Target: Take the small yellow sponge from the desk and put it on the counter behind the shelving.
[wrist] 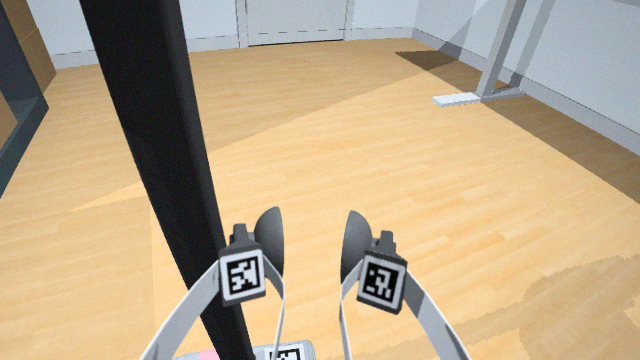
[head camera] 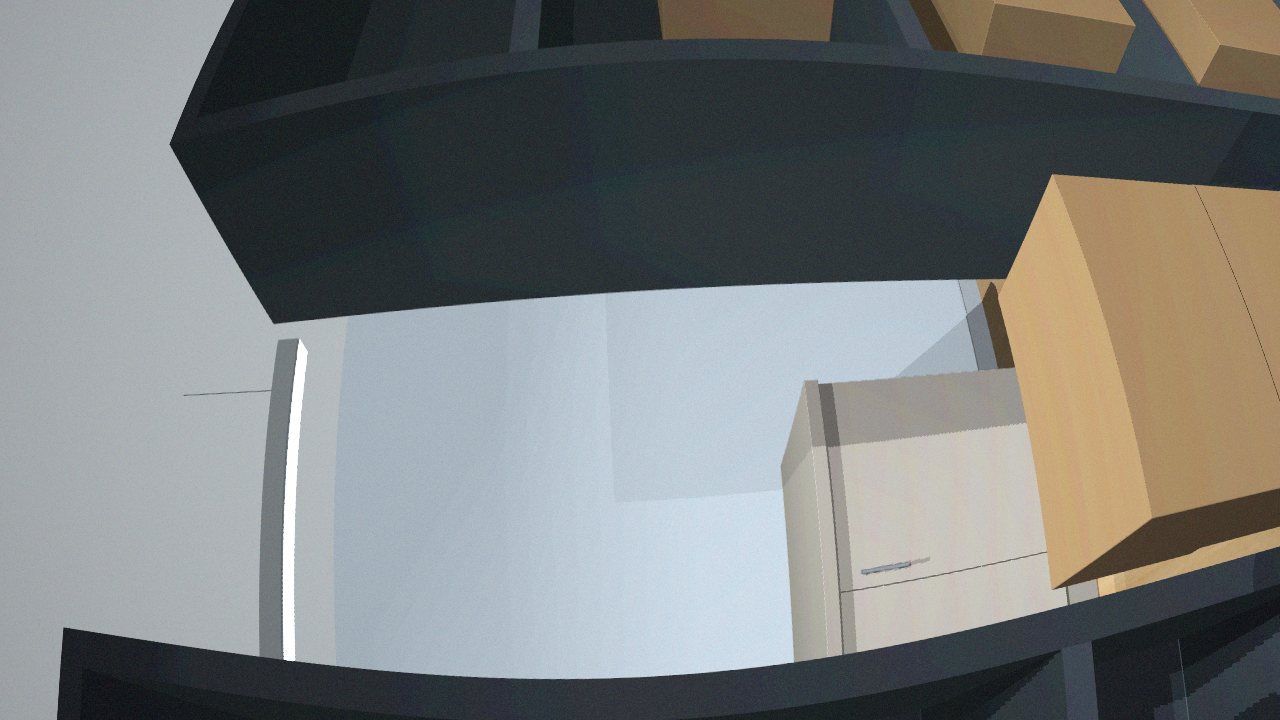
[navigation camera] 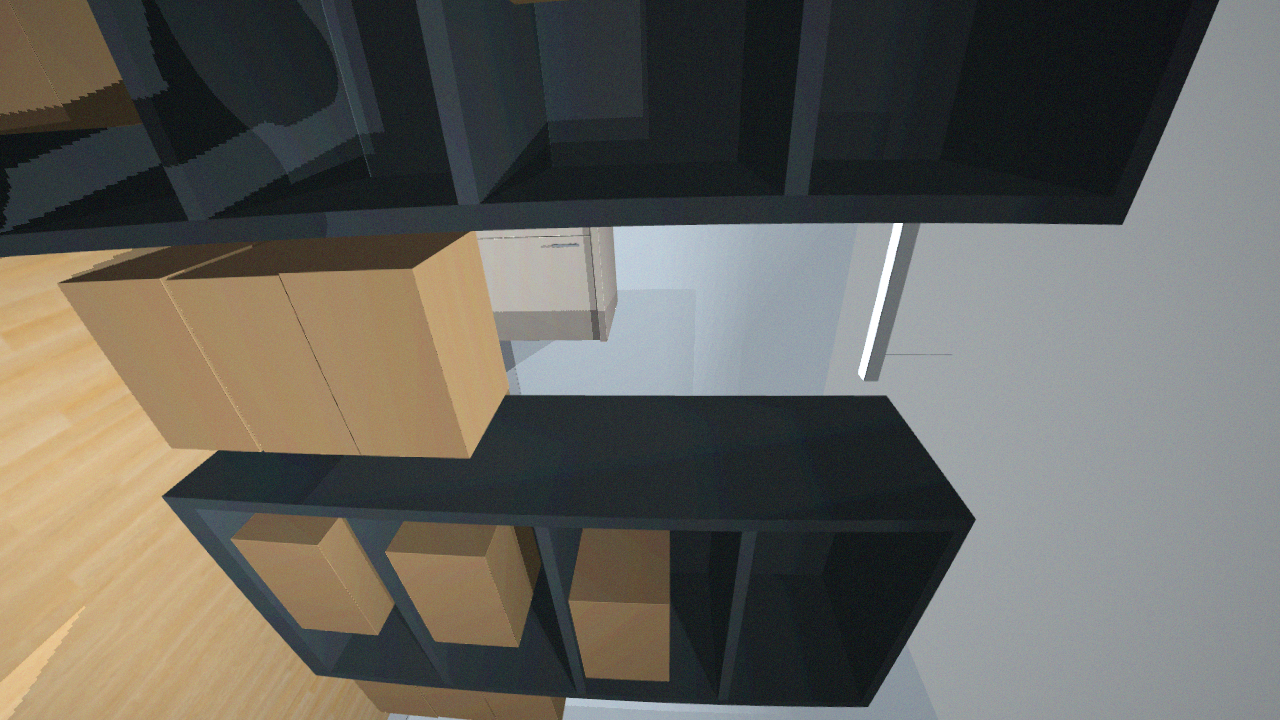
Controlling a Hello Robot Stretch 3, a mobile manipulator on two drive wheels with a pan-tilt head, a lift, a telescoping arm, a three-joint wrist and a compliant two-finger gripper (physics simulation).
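Places are measured from the robot's base along level axes (x ahead, y left, z up), in metres.
Pixels of known places: gripper, fingertip midpoint: (wrist: 312, 233).
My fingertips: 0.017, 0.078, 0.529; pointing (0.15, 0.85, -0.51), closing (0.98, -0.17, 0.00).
Behind a point stands the place of what it marks, as x, y, z.
My gripper (wrist: 312, 233) @(0.017, 0.078, 0.529) is open in the wrist view, with its two dark fingertips apart and bare floor seen between them. The yellow sponge does not show in these views. Dark shelving shows in the head and navigation views, which look sideways-turned: one unit (head camera: 626, 179) @(-1.041, 0.488, 1.330) (navigation camera: 716, 456) @(-1.026, 0.492, 1.376) and another unit (head camera: 537, 696) @(-0.687, -0.067, 1.414) (navigation camera: 626, 212) @(-0.686, -0.071, 1.200) with a gap between them. Through the gap stands a pale cabinet (head camera: 939, 492) @(-2.371, 0.190, 0.547) (navigation camera: 541, 277) @(-2.366, 0.169, 0.580) with a small handle; whether it belongs to the counter I cannot tell. A desk top does not show.
Large wooden boxes (head camera: 1100, 358) @(-0.871, 0.196, 0.810) (navigation camera: 358, 349) @(-0.827, 0.161, 0.645) stand between the shelving units. In the wrist view, a black upright post (wrist: 160, 115) rises left of the fingers, a pale leg with a flat foot (wrist: 457, 99) stands at the right, and a door (wrist: 295, 20) @(0.243, 2.376, 0.167) is at the back.
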